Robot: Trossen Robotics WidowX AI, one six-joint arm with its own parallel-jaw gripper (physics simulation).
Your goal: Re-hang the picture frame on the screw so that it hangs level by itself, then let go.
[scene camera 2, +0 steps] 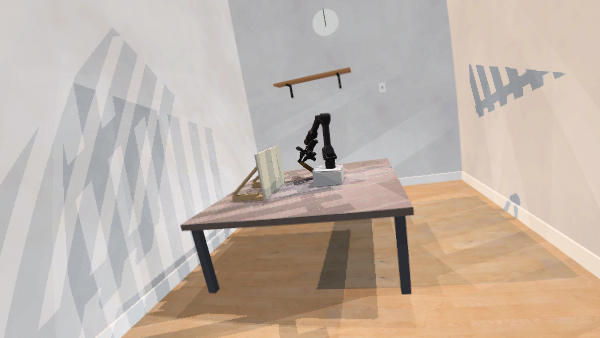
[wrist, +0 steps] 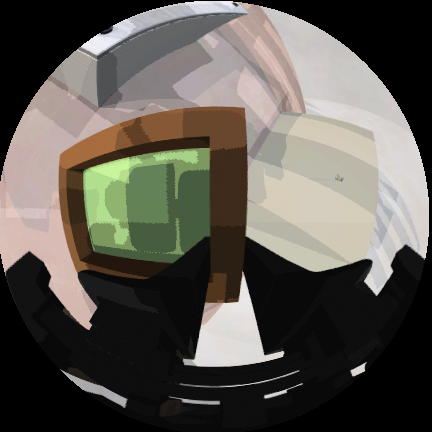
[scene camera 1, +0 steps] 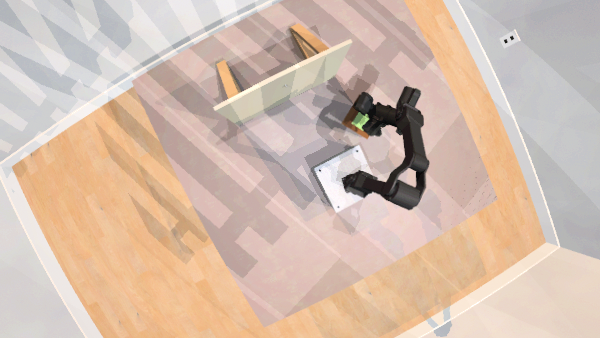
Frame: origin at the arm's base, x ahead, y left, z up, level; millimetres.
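Seen in the pictures: gripper, between the fingertips: [scene camera 2: 300, 162] [wrist: 225, 241]; arm's base, origin of its link: [scene camera 2: 330, 167] [scene camera 1: 351, 183].
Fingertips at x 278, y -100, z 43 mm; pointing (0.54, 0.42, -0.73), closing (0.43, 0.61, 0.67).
Offsets run from my fingertips to a thing's top centre. "spot": to the spot under its first point. Level surfaces: height alone.
The picture frame [scene camera 1: 355, 130] [scene camera 2: 306, 166] [wrist: 228, 190] is brown with a green picture. My gripper [scene camera 1: 369, 116] [wrist: 225, 241] is shut on one side bar of it. In the scene camera 2 view the frame is held tilted, off the upright board and low beside the robot's base. The pale board [scene camera 1: 310, 77] [scene camera 2: 269, 172] [wrist: 310, 210] stands on the table, apart from the frame. A small screw {dy +232, dx +127, dz +77 mm} [scene camera 1: 285, 86] [wrist: 339, 178] sticks out of its face. The back of the frame is hidden.
The white base box [scene camera 1: 327, 185] [scene camera 2: 327, 178] [wrist: 107, 82] of the arm stands near the frame. Wooden struts {spot: dy +423, dx +235, dz +8 mm} [scene camera 1: 228, 80] [scene camera 2: 246, 182] brace the board from behind. The table {dz -147 mm} [scene camera 1: 240, 220] [scene camera 2: 360, 200] bears all of these. A wall shelf [scene camera 2: 312, 77] hangs on the far wall.
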